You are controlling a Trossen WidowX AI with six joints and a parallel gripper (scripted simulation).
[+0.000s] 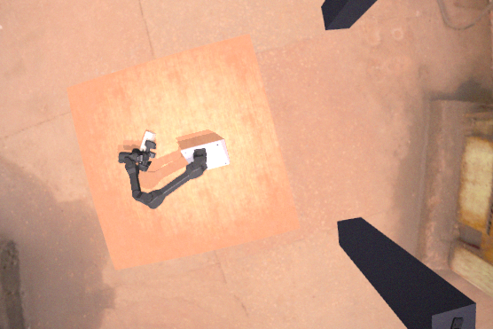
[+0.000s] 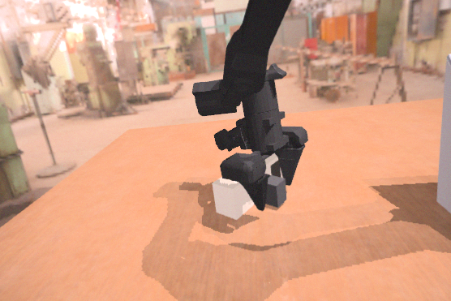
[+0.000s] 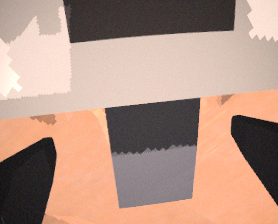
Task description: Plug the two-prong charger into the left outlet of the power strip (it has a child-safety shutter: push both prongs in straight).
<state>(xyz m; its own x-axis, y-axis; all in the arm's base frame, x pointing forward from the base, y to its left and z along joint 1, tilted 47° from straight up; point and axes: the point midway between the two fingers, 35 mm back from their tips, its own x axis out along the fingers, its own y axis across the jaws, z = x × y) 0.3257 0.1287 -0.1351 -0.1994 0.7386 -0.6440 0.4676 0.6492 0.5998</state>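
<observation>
My gripper tip is now 2 cm short of the black charger, 1 cm to the left of it and 1 cm below it.
</observation>
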